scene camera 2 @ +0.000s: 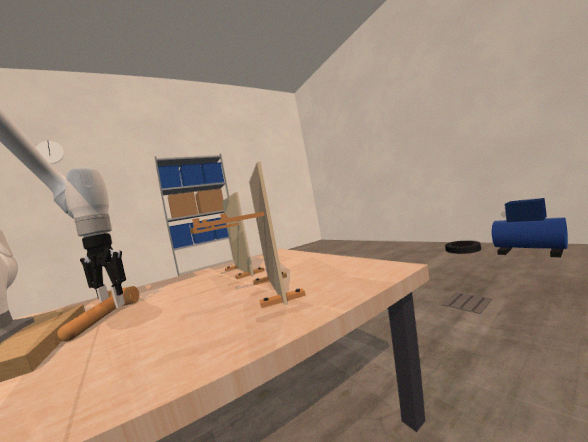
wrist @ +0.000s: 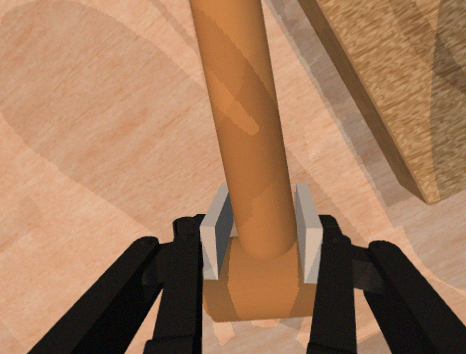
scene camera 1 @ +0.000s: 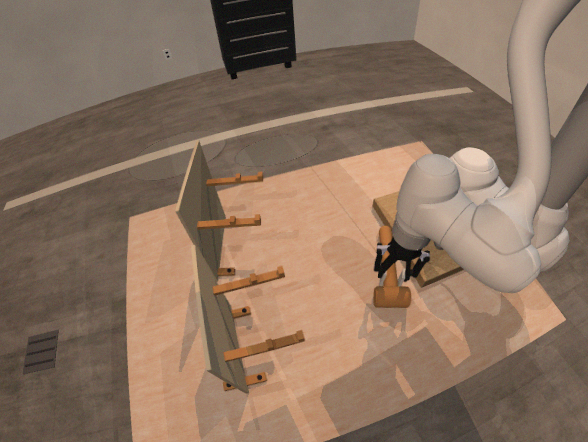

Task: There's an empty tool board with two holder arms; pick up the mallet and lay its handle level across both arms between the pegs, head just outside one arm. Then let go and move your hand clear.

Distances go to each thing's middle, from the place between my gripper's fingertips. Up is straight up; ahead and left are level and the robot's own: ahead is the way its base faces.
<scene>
Now: hand 1 cm past the wooden mallet [scene camera 1: 390, 295], 5 cm to the left of it and 2 cm below it.
</scene>
